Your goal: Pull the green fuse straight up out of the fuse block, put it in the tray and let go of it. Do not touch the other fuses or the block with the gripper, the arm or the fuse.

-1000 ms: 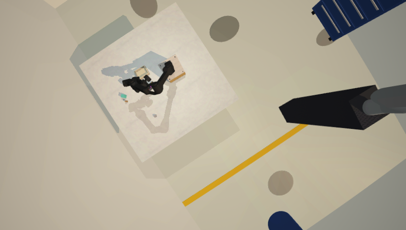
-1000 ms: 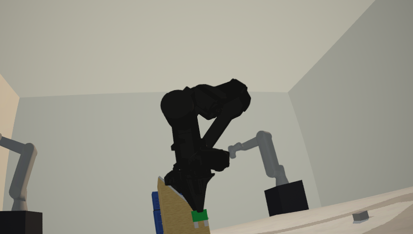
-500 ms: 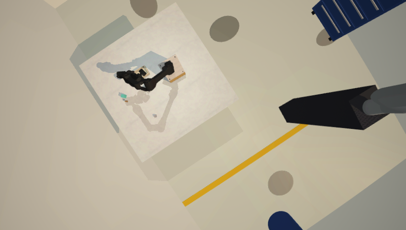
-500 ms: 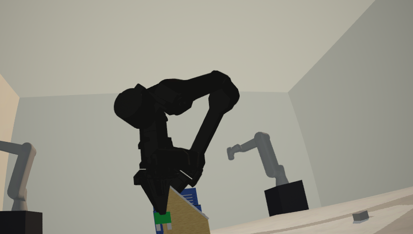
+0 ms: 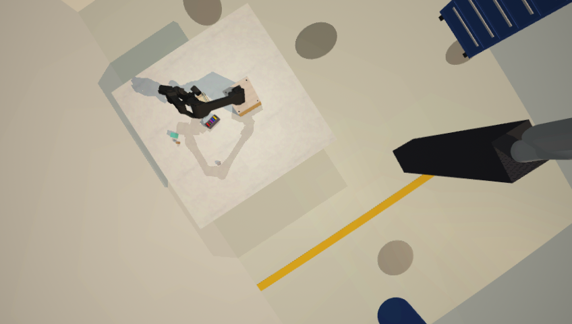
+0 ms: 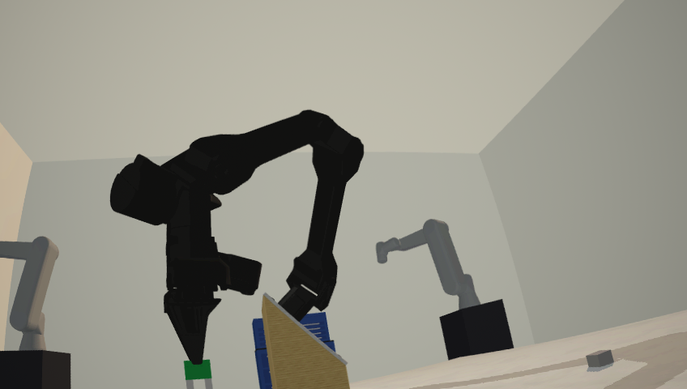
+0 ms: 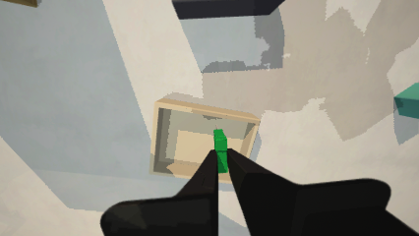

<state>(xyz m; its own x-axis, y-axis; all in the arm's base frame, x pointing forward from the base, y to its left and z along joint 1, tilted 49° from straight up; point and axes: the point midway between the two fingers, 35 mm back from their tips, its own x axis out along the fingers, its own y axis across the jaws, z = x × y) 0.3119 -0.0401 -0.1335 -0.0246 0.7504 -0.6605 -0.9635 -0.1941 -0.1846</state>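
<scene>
My gripper tip is now 1 cm above the green fuse. The rest, counted from my gripper tip: beige tray: 1 cm behind, 3 cm to the right, 9 cm below; red fuse: 2 cm ahead, 16 cm to the left, 7 cm below; purple fuse: 2 cm behind, 15 cm to the left, 7 cm below.
</scene>
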